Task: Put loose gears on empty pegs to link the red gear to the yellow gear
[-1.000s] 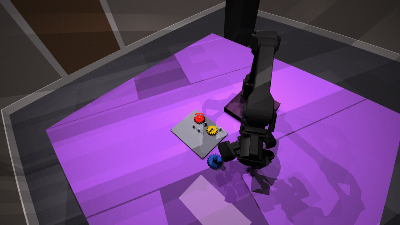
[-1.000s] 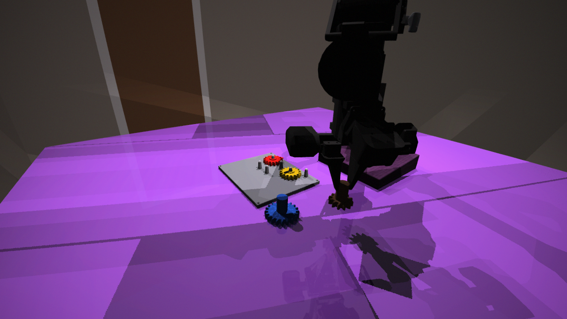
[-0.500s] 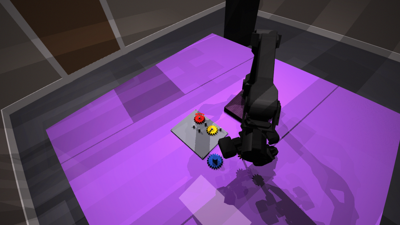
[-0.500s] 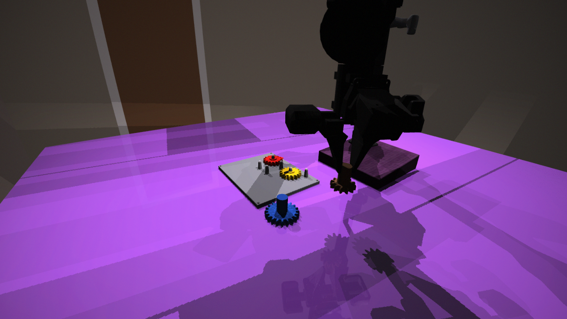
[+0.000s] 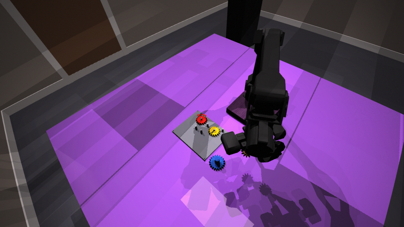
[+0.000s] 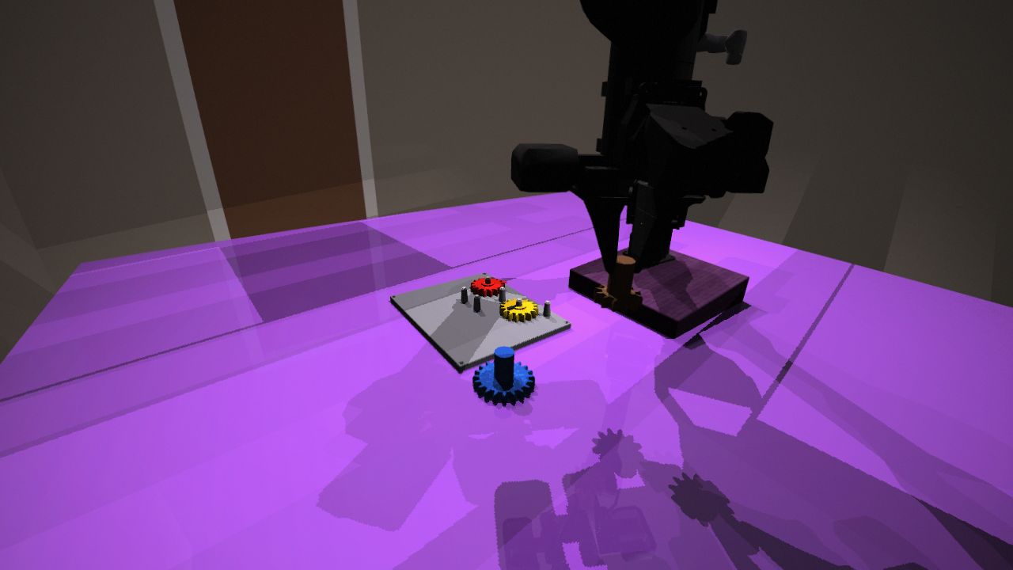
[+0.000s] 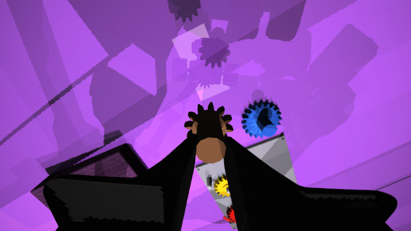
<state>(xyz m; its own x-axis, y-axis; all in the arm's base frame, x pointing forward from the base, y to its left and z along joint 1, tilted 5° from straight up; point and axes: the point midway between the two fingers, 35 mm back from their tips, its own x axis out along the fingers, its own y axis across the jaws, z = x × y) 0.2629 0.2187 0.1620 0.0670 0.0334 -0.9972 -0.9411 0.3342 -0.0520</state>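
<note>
Now: the yellow gear 19 cm to the right of my gripper tip and 12 cm below it. From my gripper tip the other things lie so: grey board (22 cm to the right, 13 cm below, 5 cm ahead); blue gear (13 cm below, 8 cm ahead, 7 cm to the right); small brown gear (1 cm below).
</note>
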